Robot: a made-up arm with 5 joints.
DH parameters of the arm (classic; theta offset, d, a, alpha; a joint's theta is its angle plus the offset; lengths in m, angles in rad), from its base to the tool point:
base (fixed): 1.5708 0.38 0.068 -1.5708
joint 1: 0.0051 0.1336 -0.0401 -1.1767
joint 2: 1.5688 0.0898 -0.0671 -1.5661
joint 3: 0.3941 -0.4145 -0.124 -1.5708
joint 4: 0 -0.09 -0.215 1.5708
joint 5: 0 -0.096 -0.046 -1.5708
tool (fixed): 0 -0.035 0 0
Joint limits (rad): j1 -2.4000..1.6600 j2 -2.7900..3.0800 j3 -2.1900..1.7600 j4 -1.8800..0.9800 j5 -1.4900..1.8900
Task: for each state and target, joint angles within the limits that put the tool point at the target. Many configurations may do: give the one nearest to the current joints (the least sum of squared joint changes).
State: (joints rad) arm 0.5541 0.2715 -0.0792 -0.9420 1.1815
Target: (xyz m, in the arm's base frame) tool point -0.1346 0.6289 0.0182
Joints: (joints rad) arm 0.1283 0.4097 -0.1187 -1.0738 1.2380
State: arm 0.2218 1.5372 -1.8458 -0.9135 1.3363
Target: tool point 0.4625 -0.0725 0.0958
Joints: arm 0.3241 1.9338 -1.5422 -1.2564 1.2991
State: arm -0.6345 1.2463 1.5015 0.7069 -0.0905
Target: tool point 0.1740 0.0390 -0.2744
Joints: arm -0.3710 1.7802 1.3469 -0.1430 -0.1887
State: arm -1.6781 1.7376 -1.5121 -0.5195 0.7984
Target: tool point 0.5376 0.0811 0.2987
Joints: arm -1.2866 1.9553 -1.9660 -0.4145 0.3310
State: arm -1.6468 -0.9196 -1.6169 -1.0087 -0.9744
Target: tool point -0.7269 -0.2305 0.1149
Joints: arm -2.0483 -1.3523 -1.6336 -0.7640 -1.1295
